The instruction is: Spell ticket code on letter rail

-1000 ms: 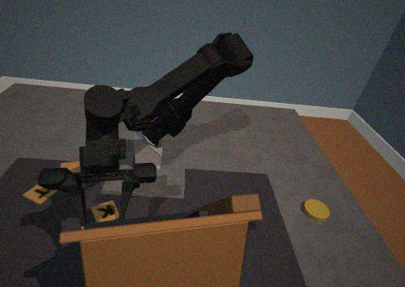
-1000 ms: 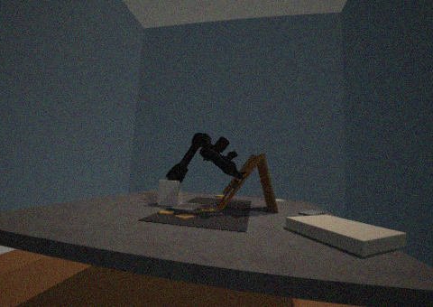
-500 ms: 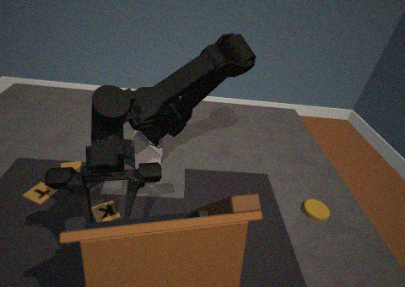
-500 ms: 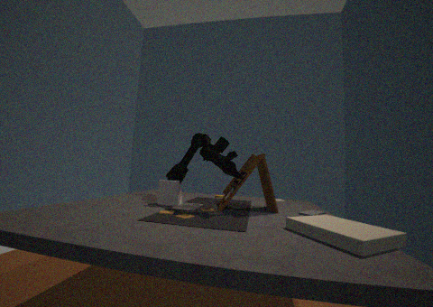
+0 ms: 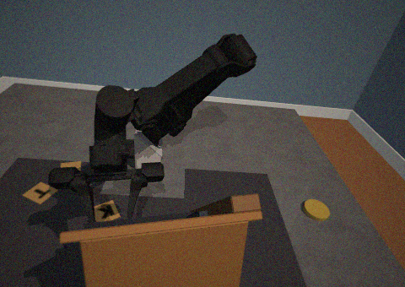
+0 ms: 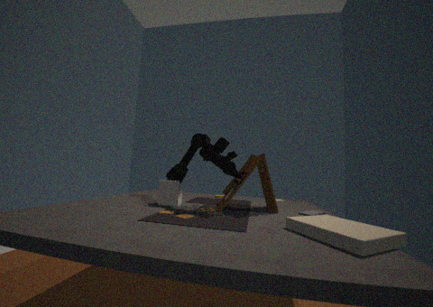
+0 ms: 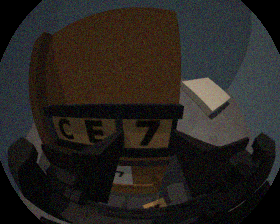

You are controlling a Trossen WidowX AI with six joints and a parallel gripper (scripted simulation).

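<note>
Now: the ticket 6 cm behind my gripper tip, 5 cm to the left of it and 8 cm below it. Also, from my gripper tip: dark mat 18 cm behind, 2 cm to the left, 16 cm below; then tile 30 cm behind, 20 cm to the right, 16 cm below; then long white slab 34 cm ahead, 32 cm to the right, 14 cm below.
</note>
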